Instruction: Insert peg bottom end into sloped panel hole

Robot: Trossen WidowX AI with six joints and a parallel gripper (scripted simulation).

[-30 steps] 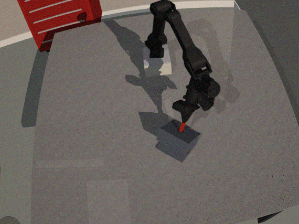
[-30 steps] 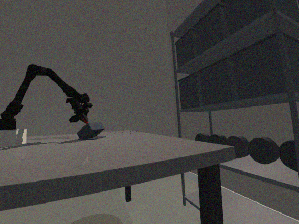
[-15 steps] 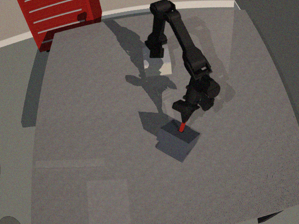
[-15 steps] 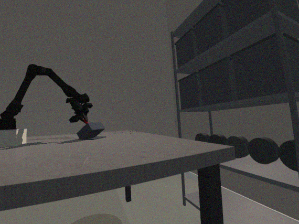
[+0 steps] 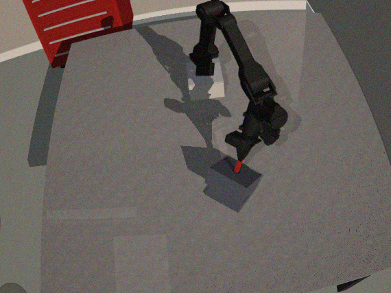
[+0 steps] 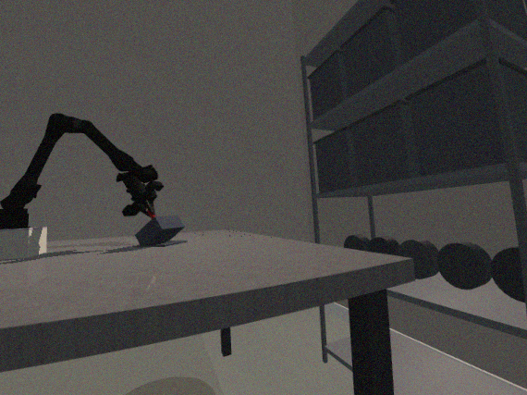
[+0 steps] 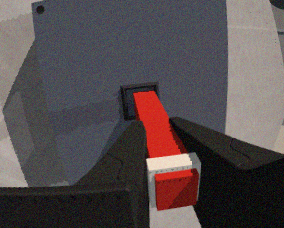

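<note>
Now: gripper tip 30 mm short of the sloped panel, 20 mm to the left of it and 60 mm above it. Also, from my gripper tip: red square peg (10 mm behind, 10 mm above).
</note>
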